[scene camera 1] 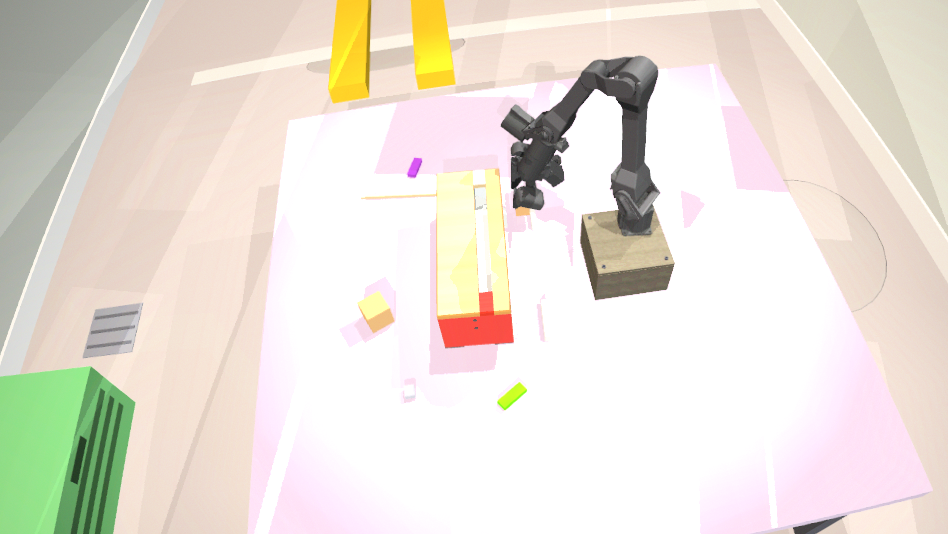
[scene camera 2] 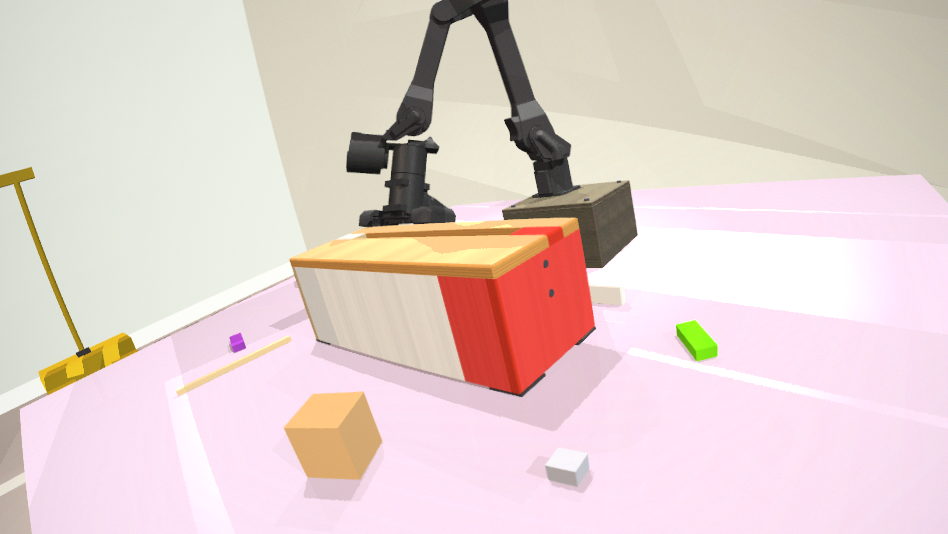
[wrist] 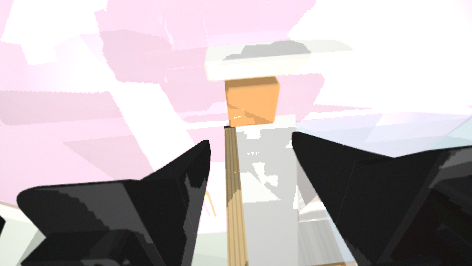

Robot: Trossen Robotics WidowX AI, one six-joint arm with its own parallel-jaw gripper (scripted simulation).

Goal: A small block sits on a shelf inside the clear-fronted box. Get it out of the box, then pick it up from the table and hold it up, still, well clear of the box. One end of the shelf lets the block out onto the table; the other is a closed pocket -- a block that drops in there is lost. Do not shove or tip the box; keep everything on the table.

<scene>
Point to a wooden box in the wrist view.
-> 271, 205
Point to an orange block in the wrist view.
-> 250, 101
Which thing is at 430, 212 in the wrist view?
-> The gripper.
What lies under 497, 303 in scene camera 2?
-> A wooden box.
</scene>
